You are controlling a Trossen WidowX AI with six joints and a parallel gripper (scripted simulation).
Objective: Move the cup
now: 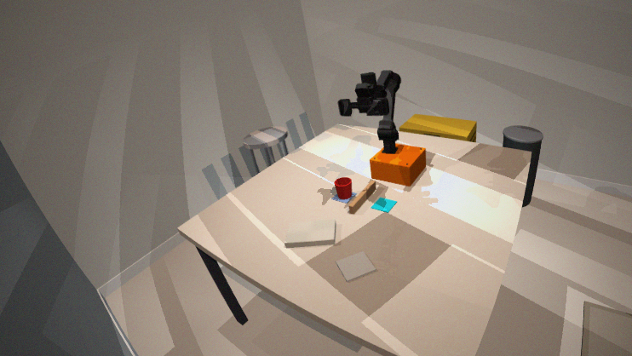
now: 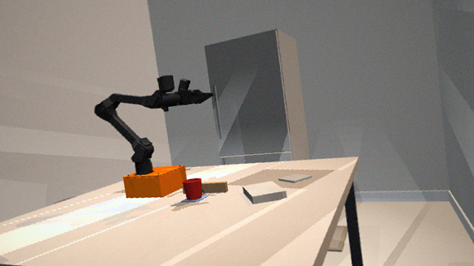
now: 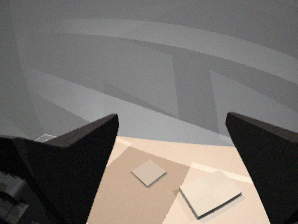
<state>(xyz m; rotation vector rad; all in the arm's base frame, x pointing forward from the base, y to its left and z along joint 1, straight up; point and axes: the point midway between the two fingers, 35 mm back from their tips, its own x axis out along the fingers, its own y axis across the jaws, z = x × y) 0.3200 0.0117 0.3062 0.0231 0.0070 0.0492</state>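
Now: the red cup 36 cm below my gripper tip, 14 cm to the right of it and 8 cm behind it. Round my gripper tip: wooden bar (39 cm below, 7 cm behind, 4 cm to the right); cyan pad (41 cm below, 6 cm behind, 5 cm to the left); blue pad (41 cm below, 14 cm to the right, 8 cm behind).
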